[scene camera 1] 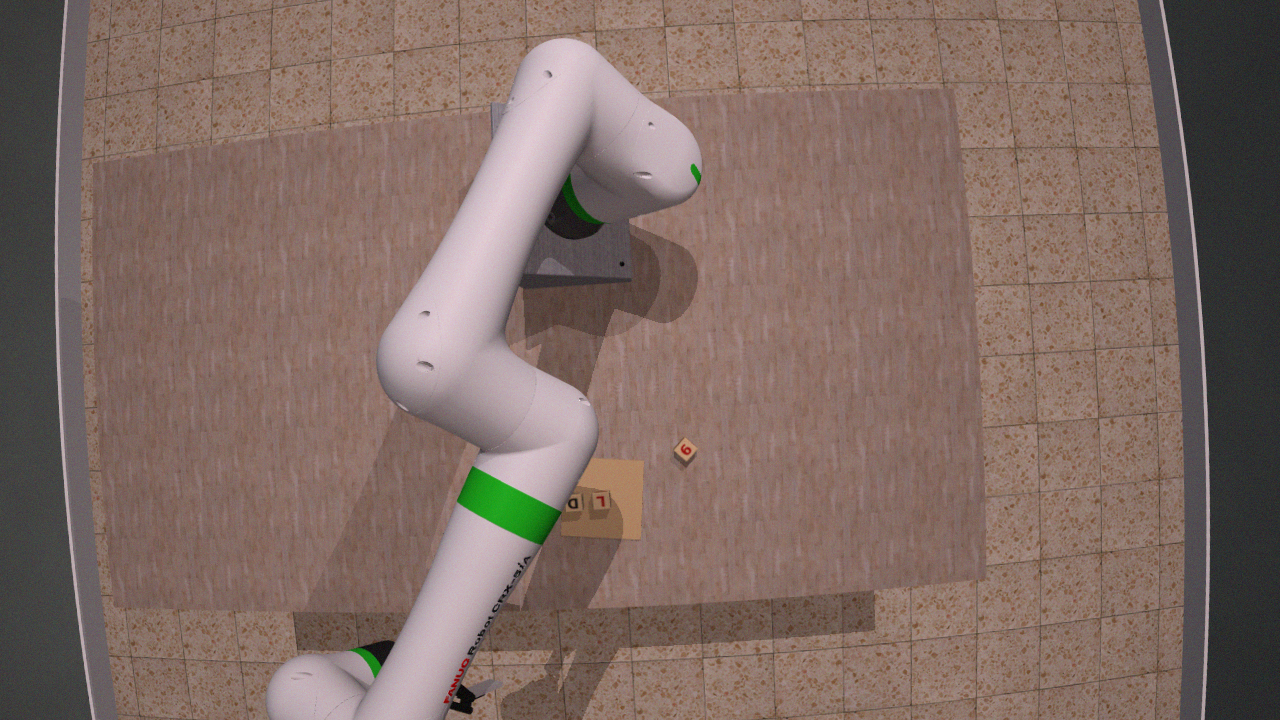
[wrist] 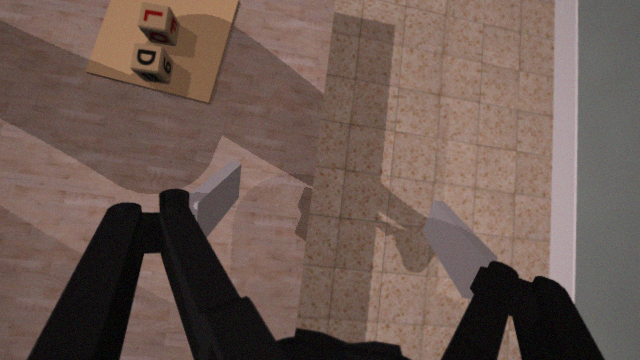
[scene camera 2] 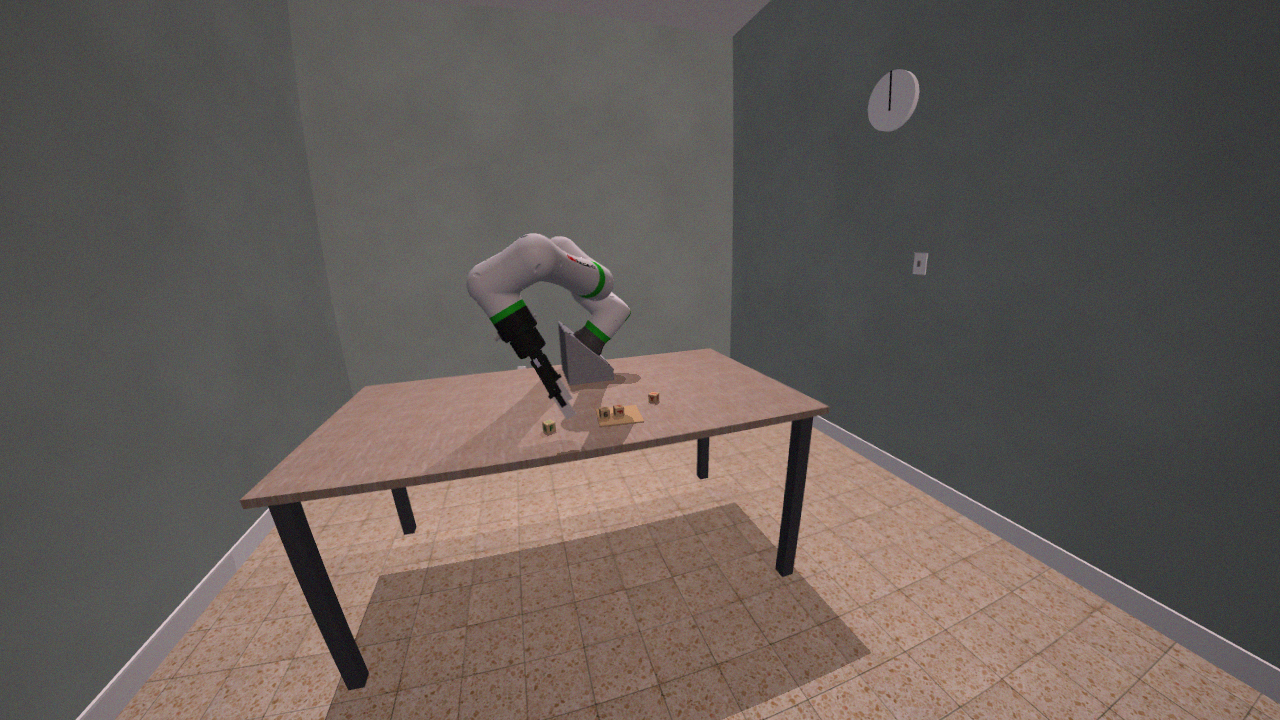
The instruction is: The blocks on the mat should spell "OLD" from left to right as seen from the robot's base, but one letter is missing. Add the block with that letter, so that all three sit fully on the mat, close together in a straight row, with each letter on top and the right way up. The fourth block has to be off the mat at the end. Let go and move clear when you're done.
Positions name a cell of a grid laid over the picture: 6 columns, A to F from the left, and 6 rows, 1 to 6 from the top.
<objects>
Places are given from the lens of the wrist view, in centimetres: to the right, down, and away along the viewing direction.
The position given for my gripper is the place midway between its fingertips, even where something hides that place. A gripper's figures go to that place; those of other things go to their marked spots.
my gripper (wrist: D4): 1, 1, 19
block (wrist: B2): -18, -12, 28
</objects>
